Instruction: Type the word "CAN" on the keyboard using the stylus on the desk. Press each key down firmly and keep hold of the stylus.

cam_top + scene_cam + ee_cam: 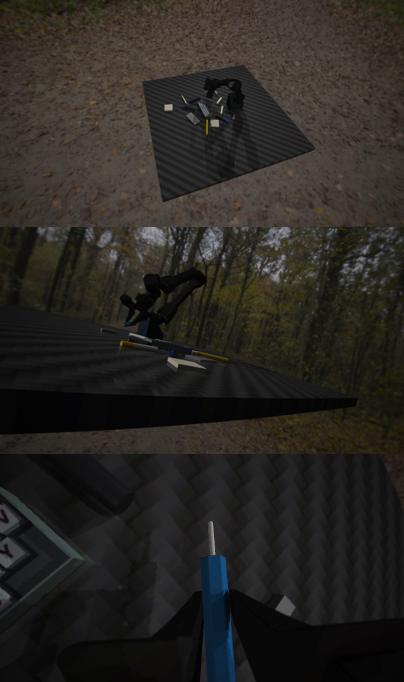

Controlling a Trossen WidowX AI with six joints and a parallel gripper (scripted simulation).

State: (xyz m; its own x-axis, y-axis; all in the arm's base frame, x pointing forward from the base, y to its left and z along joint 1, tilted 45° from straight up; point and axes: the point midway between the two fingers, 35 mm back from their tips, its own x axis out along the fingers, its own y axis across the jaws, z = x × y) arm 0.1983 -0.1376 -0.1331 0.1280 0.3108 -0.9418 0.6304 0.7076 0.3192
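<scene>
My gripper tip is 1 cm to the left of the blue stylus and 1 cm short of it. Also, from my gripper tip: grey slab: 25 cm ahead, 22 cm to the left, 5 cm below; then dark cylinder: 16 cm ahead, 5 cm below; then yellow-and-white marker: 26 cm ahead, 5 cm to the right, 5 cm below.
</scene>
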